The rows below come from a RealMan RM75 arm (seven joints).
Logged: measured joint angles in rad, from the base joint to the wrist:
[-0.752, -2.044, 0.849, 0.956, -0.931, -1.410, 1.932]
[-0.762, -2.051, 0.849, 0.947, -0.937, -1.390, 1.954]
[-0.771, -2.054, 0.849, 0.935, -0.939, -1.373, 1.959]
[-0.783, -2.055, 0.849, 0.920, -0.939, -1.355, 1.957]
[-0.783, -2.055, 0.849, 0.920, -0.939, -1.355, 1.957]
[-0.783, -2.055, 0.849, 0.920, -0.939, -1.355, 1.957]
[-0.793, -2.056, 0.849, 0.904, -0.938, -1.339, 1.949]
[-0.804, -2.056, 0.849, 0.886, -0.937, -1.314, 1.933]
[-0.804, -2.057, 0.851, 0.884, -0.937, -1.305, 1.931]
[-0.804, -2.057, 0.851, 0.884, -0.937, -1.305, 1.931]
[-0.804, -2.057, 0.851, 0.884, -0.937, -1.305, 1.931]
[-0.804, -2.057, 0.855, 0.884, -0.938, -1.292, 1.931]
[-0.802, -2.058, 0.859, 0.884, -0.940, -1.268, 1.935]
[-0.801, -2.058, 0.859, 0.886, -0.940, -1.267, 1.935]
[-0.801, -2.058, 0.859, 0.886, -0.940, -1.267, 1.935]
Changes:
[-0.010, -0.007, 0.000, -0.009, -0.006, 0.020, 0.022]
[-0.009, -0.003, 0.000, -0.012, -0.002, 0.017, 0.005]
[-0.012, -0.001, 0.000, -0.015, 0.000, 0.018, -0.002]
[0.000, 0.000, 0.000, 0.000, 0.000, 0.000, 0.000]
[0.000, 0.000, 0.000, 0.000, 0.000, 0.000, 0.000]
[-0.010, -0.001, 0.000, -0.016, 0.001, 0.016, -0.008]
[-0.011, 0.000, 0.000, -0.018, 0.001, 0.025, -0.016]
[0.000, -0.001, 0.002, -0.002, 0.000, 0.009, -0.002]
[0.000, 0.000, 0.000, 0.000, 0.000, 0.000, 0.000]
[0.000, 0.000, 0.000, 0.000, 0.000, 0.000, 0.000]
[0.000, 0.000, 0.004, 0.000, -0.001, 0.013, 0.000]
[0.002, -0.001, 0.004, 0.000, -0.002, 0.024, 0.004]
[0.001, 0.000, 0.000, 0.002, 0.000, 0.001, 0.000]
[0.000, 0.000, 0.000, 0.000, 0.000, 0.000, 0.000]

